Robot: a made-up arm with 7 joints.
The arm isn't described. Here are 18 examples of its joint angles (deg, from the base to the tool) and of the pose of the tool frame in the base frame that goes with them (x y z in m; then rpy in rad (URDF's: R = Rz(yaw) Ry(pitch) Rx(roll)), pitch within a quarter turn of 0, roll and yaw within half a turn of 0).
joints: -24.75 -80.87 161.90 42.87 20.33 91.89 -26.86
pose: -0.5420 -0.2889 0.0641 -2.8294 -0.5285 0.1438
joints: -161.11 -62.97 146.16 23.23 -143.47 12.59 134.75
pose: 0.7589 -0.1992 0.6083 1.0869 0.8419 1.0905
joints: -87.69 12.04 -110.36 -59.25 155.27 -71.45 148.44
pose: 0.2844 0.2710 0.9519 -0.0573 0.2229 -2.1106
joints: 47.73 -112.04 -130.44 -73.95 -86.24 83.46 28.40
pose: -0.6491 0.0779 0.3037 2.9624 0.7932 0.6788
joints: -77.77 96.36 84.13 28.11 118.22 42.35 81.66
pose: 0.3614 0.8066 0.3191 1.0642 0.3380 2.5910
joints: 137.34 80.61 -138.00 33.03 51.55 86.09 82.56
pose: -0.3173 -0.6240 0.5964 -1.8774 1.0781 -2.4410
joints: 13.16 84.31 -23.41 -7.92 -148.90 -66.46 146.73
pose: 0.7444 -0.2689 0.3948 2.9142 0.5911 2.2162
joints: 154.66 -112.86 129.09 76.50 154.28 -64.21 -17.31
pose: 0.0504 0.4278 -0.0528 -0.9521 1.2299 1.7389
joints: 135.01 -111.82 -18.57 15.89 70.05 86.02 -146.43
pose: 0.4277 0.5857 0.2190 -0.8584 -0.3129 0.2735
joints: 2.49 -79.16 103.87 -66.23 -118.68 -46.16 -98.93
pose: -0.5259 0.4944 0.4458 -2.0429 0.6795 0.4338
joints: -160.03 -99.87 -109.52 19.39 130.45 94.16 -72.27
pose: 0.6635 -0.2819 0.3014 -0.0386 -0.4634 -2.4739
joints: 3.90 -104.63 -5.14 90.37 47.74 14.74 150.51
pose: -0.4323 0.0865 0.7085 -0.0824 0.0472 2.7467
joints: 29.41 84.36 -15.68 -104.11 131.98 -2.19 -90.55
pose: 0.0745 -0.2251 0.8333 0.4338 -0.0578 -1.2777
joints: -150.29 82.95 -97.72 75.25 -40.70 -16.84 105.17
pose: -0.7500 -0.0711 0.4609 1.6668 1.2023 -0.9410
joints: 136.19 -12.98 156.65 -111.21 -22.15 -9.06 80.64
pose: -0.1989 -0.3801 0.5420 1.9511 -0.4404 -0.5178
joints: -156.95 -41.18 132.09 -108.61 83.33 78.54 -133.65
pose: -0.1408 -0.3661 0.6246 -2.1913 -0.9881 -2.4628
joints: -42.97 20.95 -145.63 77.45 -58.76 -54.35 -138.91
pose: -0.2666 0.1785 0.9587 -0.9585 -0.3736 0.2875
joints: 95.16 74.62 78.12 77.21 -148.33 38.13 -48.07
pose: -0.5018 -0.5510 0.3677 1.9379 -0.6964 -0.9301
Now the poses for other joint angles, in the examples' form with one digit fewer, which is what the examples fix.
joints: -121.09 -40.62 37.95 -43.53 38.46 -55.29 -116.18
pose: 0.046 -0.648 0.642 -1.859 -0.650 2.577
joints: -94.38 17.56 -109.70 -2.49 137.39 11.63 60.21
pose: -0.017 0.351 1.155 -0.464 0.145 0.046
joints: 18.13 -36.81 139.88 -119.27 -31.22 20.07 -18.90
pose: 0.289 0.212 0.646 -0.848 -0.978 -1.944
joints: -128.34 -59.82 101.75 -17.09 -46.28 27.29 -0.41
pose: 0.293 -0.610 0.812 0.713 -0.284 1.179
